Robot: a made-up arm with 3 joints.
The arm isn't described. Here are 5 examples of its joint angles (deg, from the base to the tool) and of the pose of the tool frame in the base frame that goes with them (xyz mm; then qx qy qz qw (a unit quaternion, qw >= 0)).
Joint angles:
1: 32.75 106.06 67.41
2: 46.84 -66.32 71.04
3: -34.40 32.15 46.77
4: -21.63 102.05 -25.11
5: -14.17 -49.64 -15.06
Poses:
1: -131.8 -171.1 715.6 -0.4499 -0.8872 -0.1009 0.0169
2: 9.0 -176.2 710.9 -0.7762 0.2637 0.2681 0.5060
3: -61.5 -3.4 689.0 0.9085 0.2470 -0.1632 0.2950
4: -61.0 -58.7 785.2 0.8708 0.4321 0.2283 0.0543
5: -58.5 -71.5 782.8 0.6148 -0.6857 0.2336 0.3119
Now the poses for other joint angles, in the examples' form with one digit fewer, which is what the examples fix.
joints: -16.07 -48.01 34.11
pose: -17 -75 744 0.873 -0.465 0.040 0.145
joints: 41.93 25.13 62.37
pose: -71 -136 753 -0.855 -0.396 0.027 0.334
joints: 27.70 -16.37 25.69
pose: -31 -155 755 -0.955 0.235 0.035 0.180
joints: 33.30 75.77 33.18
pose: -91 -154 753 -0.789 -0.552 -0.176 0.207
